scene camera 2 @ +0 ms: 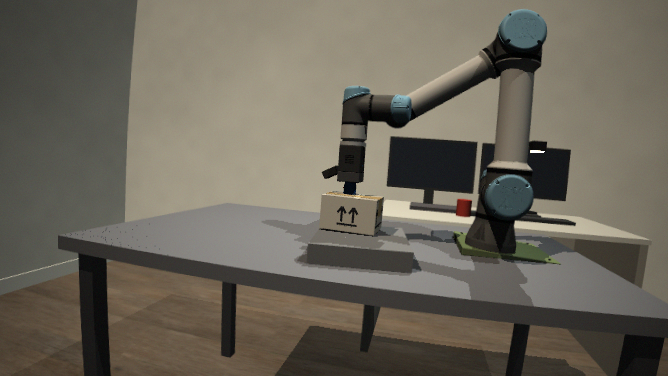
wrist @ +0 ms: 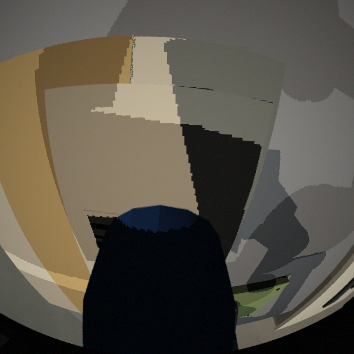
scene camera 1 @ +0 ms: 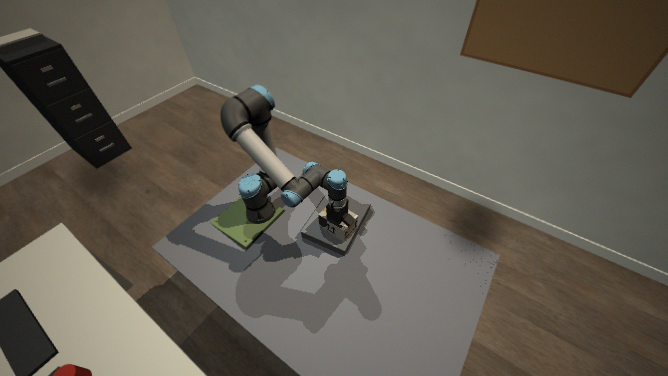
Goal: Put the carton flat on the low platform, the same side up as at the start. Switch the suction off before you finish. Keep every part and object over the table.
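Seen in the pictures: end effector, tool point: (wrist: 160, 223); arm's base, origin of the base link: (scene camera 2: 489, 246) (scene camera 1: 261, 212).
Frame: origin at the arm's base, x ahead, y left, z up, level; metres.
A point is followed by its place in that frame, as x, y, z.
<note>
The carton (scene camera 1: 336, 231) {0.440, 0.053, 0.089} (scene camera 2: 347, 215) {0.421, 0.166, 0.081} (wrist: 125, 160) is upright and level, with the two arrows on its side pointing up. It is at the low grey platform (scene camera 1: 312, 231) {0.319, 0.024, 0.032} (scene camera 2: 360, 258) {0.365, 0.322, 0.009}, over its top toward the back in the scene camera 2 view. Its underside is at the platform's top; a thin dark line shows along the lower edge, and I cannot tell whether a tiny gap is there. My suction cup (scene camera 2: 350, 189) (wrist: 160, 220) is pressed on the carton's top face and holds it. The wrist hides the cup in the scene camera 1 view.
The platform stands on the grey table (scene camera 1: 410, 280) {0.825, 0.057, -0.015} (scene camera 2: 175, 242) {0.850, 0.296, -0.015}. The arm's base is on a green plate (scene camera 1: 232, 225) {-0.075, -0.140, -0.005} (scene camera 2: 467, 246) {0.077, 0.052, 0.005} beside it. A separate desk (scene camera 1: 100, 310) (scene camera 2: 595, 231) bears monitors (scene camera 2: 432, 165) and a red mug (scene camera 2: 463, 207).
</note>
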